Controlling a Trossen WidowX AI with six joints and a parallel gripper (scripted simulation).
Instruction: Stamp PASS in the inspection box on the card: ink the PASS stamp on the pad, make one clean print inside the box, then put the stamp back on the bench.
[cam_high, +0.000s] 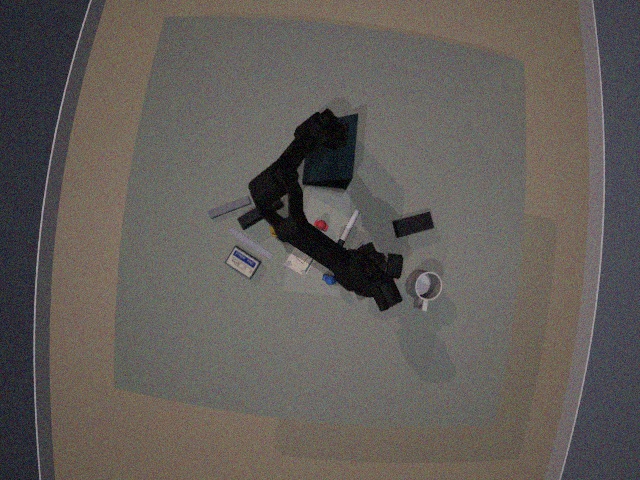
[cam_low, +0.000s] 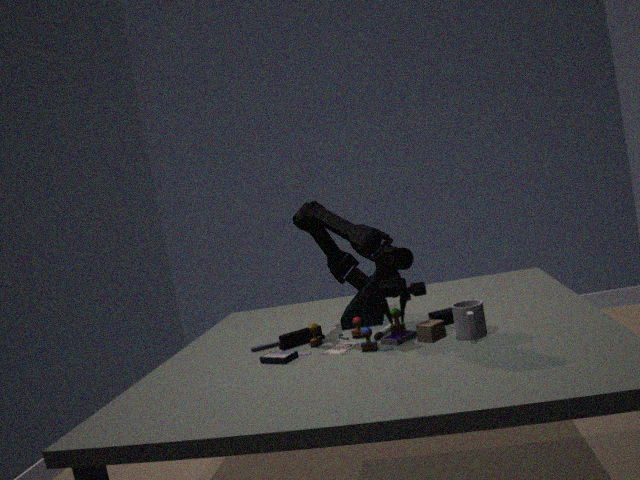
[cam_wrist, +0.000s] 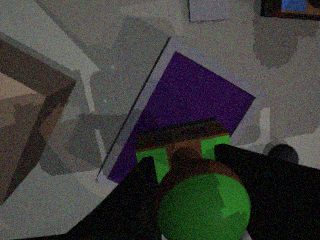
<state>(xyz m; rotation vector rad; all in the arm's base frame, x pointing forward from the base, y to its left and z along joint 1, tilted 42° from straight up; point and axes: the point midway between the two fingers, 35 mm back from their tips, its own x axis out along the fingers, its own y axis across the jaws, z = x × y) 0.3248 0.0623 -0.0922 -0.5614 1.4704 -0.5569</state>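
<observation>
The purple ink pad is 40 mm below my gripper tip. Also, from my gripper tip: green-knobbed stamp (right at my gripper tip); then tan block (90 mm to the left, 30 mm ahead, 20 mm below); then marker (70 mm behind, 50 mm to the right, 40 mm below).
</observation>
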